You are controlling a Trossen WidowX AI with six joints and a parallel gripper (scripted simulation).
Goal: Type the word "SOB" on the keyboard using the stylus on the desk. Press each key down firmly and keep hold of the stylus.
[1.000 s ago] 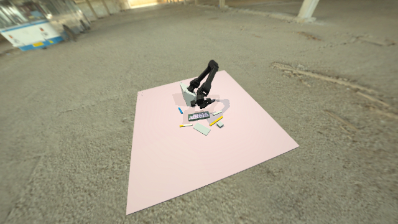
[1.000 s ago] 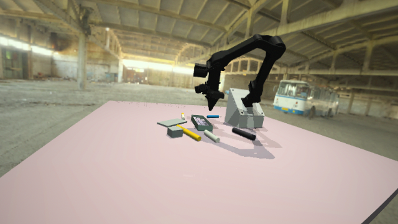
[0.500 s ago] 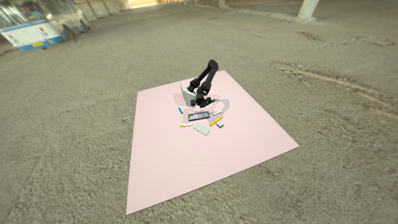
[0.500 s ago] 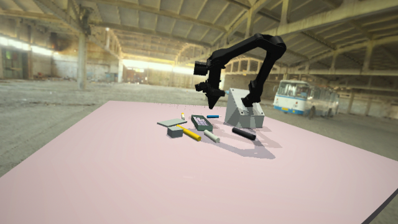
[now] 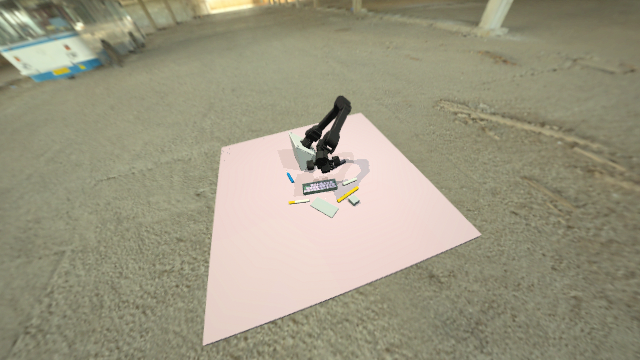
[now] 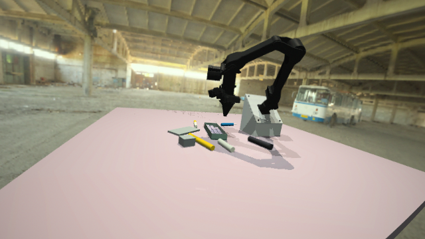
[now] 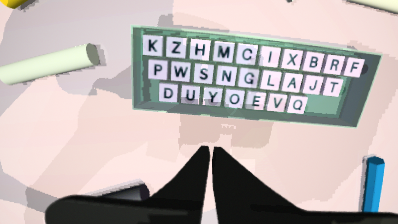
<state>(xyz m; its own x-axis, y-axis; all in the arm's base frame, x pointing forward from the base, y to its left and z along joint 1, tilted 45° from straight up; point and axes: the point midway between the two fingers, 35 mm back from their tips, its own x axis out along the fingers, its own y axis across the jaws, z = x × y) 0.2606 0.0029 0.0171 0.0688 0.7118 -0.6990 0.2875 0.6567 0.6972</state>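
Right now the blue stylus is 18 cm behind my gripper tip, 19 cm to the right of it and 9 cm below it. Round my gripper tip: white cylinder 7 cm ahead, 14 cm to the left, 8 cm below; then yellow rod 15 cm ahead, 8 cm to the left, 8 cm below; then black cylinder 10 cm behind, 15 cm to the left, 8 cm below.
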